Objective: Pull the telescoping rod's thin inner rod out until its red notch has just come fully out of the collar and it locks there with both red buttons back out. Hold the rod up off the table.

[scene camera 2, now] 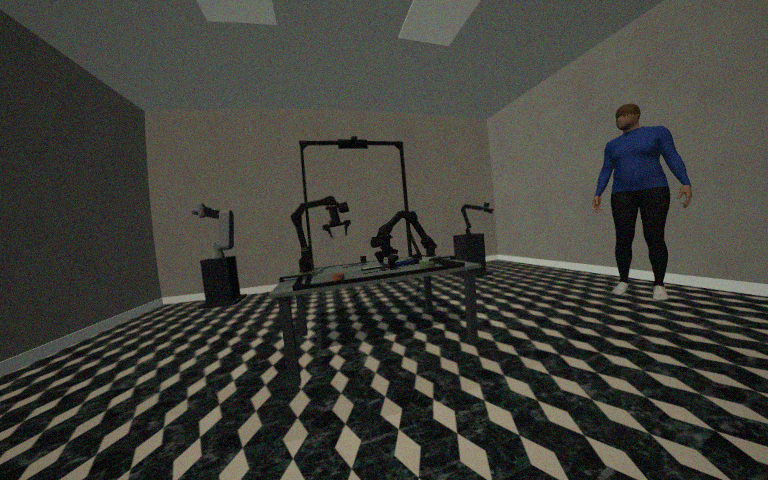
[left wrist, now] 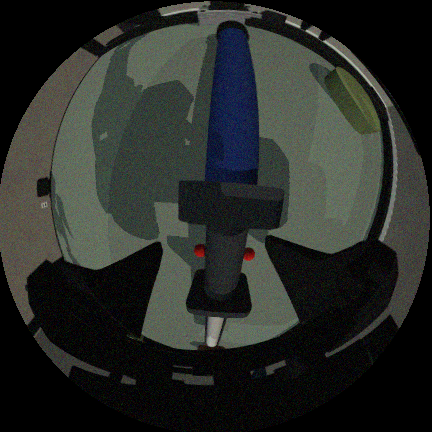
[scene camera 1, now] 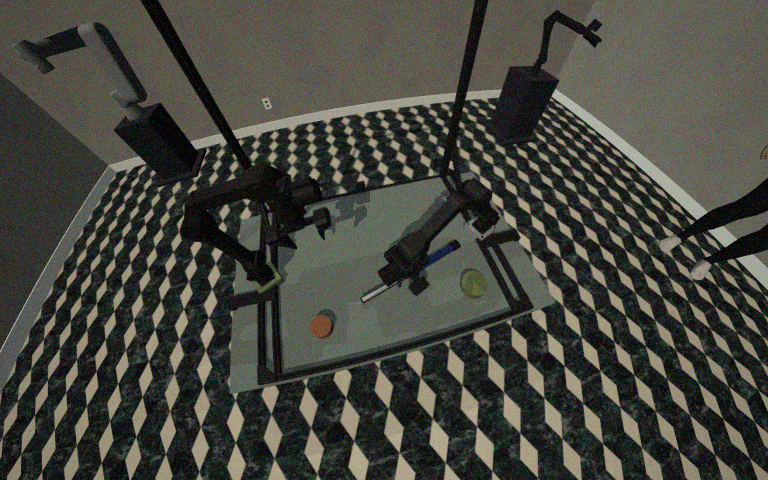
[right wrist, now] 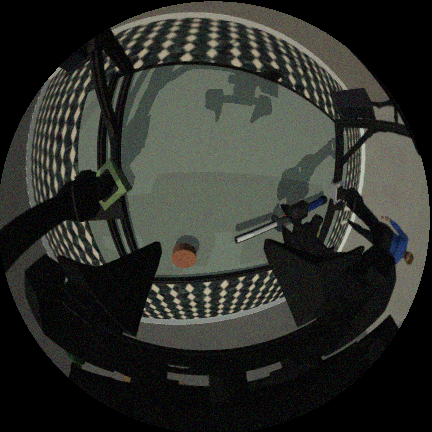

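The telescoping rod lies along the table. Its blue tube (scene camera 1: 441,254) (scene camera 2: 405,262) (left wrist: 232,110) (right wrist: 317,203) points to the right in scene camera 1, its pale inner rod (scene camera 1: 378,292) (left wrist: 213,330) (right wrist: 255,233) to the lower left. In the left wrist view a red button (left wrist: 199,250) (left wrist: 249,254) shows on each side of the dark grey collar (left wrist: 225,265). No red notch can be made out. My left gripper (scene camera 1: 406,280) (scene camera 2: 385,259) (left wrist: 213,244) is open low over the rod, a finger on each side of the collar. My right gripper (scene camera 1: 308,240) (scene camera 2: 338,233) (right wrist: 212,246) is open and empty, high above the table, away from the rod.
An orange disc (scene camera 1: 321,326) (scene camera 2: 338,276) (right wrist: 184,256) lies near the table's front, left of the rod. A yellow-green round block (scene camera 1: 473,283) (left wrist: 352,100) lies right of the rod. Dark rails (scene camera 1: 269,328) and upright posts (scene camera 1: 467,67) border the table.
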